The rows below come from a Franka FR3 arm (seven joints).
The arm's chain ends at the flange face. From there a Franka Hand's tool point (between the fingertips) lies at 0.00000 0.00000 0.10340 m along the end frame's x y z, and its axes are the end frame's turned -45 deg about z.
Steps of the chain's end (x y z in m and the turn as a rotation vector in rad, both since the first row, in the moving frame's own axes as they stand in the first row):
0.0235 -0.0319 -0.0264 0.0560 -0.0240 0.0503
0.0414 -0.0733 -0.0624 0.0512 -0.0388 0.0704
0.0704 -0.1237 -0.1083 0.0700 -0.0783 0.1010
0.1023 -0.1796 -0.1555 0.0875 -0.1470 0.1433
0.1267 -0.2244 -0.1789 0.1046 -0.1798 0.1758
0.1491 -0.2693 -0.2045 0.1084 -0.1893 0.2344
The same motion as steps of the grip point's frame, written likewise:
0.0417 -0.0117 -0.0266 0.0566 0.0226 0.0503
0.0822 -0.0291 -0.0626 0.0636 0.0088 0.0704
0.1372 -0.0485 -0.1089 0.1049 -0.0059 0.1010
0.1962 -0.0720 -0.1570 0.1658 -0.0421 0.1433
0.2447 -0.0901 -0.1811 0.2011 -0.0532 0.1758
0.2926 -0.1071 -0.2069 0.2105 -0.0572 0.2344

